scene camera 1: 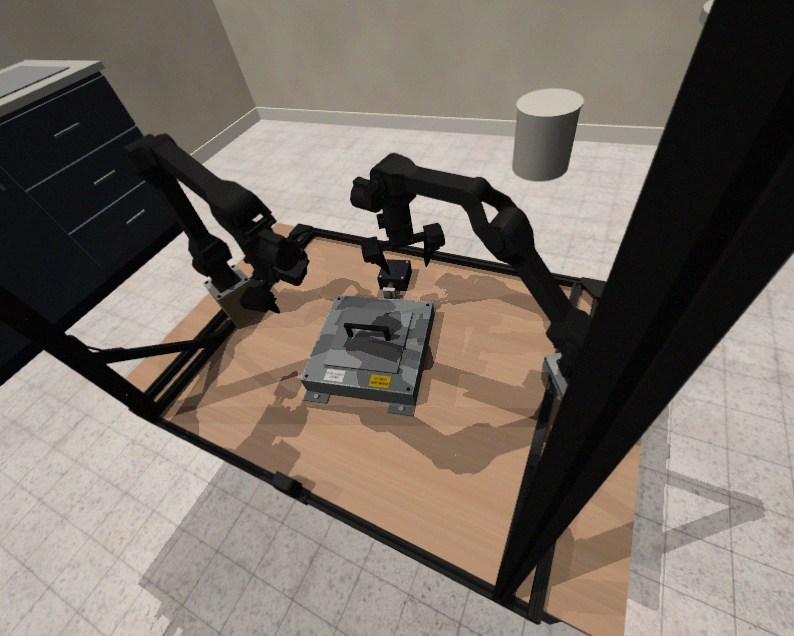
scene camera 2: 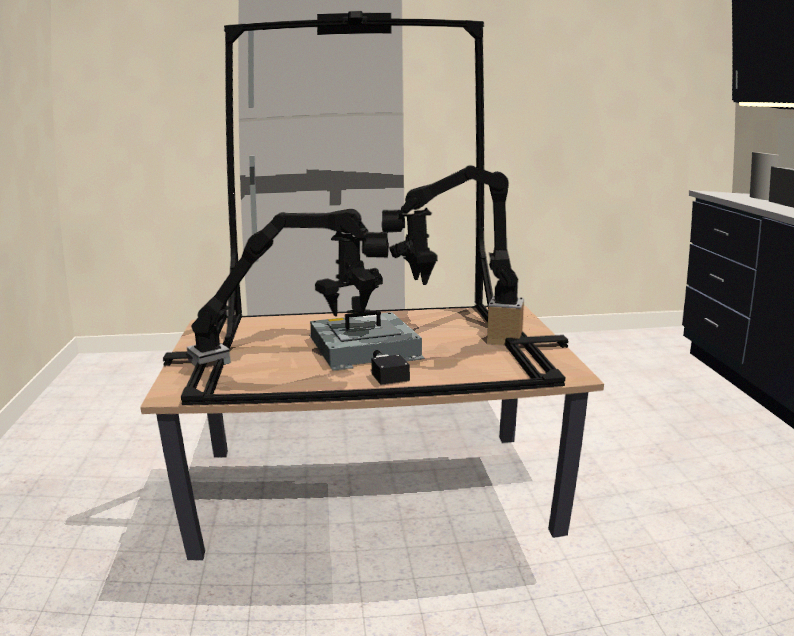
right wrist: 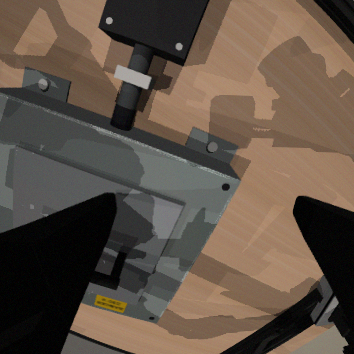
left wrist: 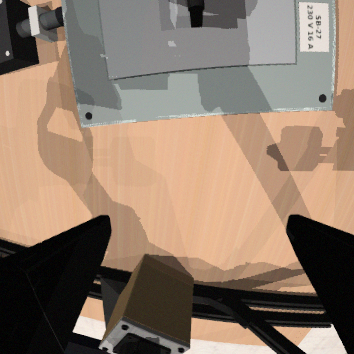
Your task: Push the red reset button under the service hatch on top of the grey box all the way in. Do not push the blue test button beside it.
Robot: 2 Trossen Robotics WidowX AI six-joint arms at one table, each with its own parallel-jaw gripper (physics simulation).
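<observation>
The grey box (scene camera 1: 361, 390) (scene camera 2: 377, 351) (left wrist: 175, 100) (right wrist: 75, 130) lies on the table. The service hatch (scene camera 1: 351, 357) (left wrist: 272, 40) (right wrist: 167, 215) lies flat on its top, with a black handle (scene camera 1: 367, 326) (left wrist: 196, 15) (right wrist: 119, 265) standing up from it. The red reset button and the blue test button do not show in any view. My left gripper (scene camera 1: 289, 296) (scene camera 2: 420, 278) (left wrist: 199, 223) is open and empty, above and beside the box. My right gripper (scene camera 1: 406, 267) (scene camera 2: 348, 311) (right wrist: 206, 203) is open and empty, above the table near the box.
A small black box (scene camera 1: 394, 272) (scene camera 2: 391, 368) (right wrist: 155, 25) with a cable fitting (right wrist: 132, 77) stands close beside the grey box. A wooden block (scene camera 1: 241, 308) (scene camera 2: 505, 323) (left wrist: 155, 300) carries the left arm's base. Black frame rails (scene camera 2: 371, 396) run along the table edges.
</observation>
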